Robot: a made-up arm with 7 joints. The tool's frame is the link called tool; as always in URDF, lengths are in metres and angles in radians.
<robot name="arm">
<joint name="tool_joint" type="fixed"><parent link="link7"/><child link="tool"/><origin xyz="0 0 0" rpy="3.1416 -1.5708 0"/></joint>
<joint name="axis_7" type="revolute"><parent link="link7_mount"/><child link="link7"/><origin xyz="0.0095 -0.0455 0.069"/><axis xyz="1 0 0"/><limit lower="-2.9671" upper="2.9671" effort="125" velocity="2.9"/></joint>
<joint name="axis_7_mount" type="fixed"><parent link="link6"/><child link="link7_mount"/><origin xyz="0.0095 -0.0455 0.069"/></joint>
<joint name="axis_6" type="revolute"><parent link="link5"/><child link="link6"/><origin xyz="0 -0.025 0.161"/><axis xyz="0 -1 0"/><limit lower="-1.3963" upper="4.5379" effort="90" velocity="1.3"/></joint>
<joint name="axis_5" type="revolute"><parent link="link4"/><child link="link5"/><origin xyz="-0.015 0.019 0.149"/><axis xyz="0 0 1"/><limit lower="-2.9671" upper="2.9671" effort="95" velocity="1.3"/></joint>
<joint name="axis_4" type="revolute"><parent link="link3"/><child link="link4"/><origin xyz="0.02 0.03 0.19"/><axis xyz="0 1 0"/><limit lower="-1.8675" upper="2.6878" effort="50" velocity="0.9"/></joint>
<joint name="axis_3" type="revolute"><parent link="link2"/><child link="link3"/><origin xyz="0 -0.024 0.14"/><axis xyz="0 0 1"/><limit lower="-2.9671" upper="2.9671" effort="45" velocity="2.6"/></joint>
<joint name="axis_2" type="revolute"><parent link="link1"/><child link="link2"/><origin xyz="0 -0.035 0.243"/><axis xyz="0 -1 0"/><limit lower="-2.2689" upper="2.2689" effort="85" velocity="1.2"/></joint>
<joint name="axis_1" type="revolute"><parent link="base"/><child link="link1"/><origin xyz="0 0 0.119"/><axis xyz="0 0 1"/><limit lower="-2.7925" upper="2.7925" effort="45" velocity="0.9"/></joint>
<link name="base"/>
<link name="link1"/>
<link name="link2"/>
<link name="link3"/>
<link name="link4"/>
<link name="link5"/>
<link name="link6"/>
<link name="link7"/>
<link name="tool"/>
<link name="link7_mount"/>
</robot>
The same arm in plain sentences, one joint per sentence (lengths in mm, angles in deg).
The arm has seven revolute joints in a row. What follows holds with every joint at zero, and every direction is one of the base frame's. Joint 1 sits 119.0 mm along +z from the base frame's origin and rotates about +z, from -160.00 to 160.00 deg. Joint 2 sits 35.0 mm along -y and 243.0 mm along +z from joint 1 and rotates about -y, from -130.00 to 130.00 deg. Joint 3 sits 24.0 mm along -y and 140.0 mm along +z from joint 2 and rotates about +z, from -170.00 to 170.00 deg. Joint 4 sits 20.0 mm along +x and 30.0 mm along +y and 190.0 mm along +z from joint 3 and rotates about +y, from -107.00 to 154.00 deg. Joint 5 sits 15.0 mm along -x and 19.0 mm along +y and 149.0 mm along +z from joint 4 and rotates about +z, from -170.00 to 170.00 deg. Joint 6 sits 25.0 mm along -y and 161.0 mm along +z from joint 5 and rotates about -y, from -80.00 to 260.00 deg. Joint 7 sits 19.0 mm along +x and 91.0 mm along -y and 138.0 mm along +z from joint 6 and rotates about +x, from -170.00 to 170.00 deg. The tool frame, which is the frame that the pose is given for, sits at the same point as joint 7; its axes are the base frame's turned by roll -180.00, pitch -90.00 and yaw 0.00 deg (as in URDF: about the fixed x, then y, then z).
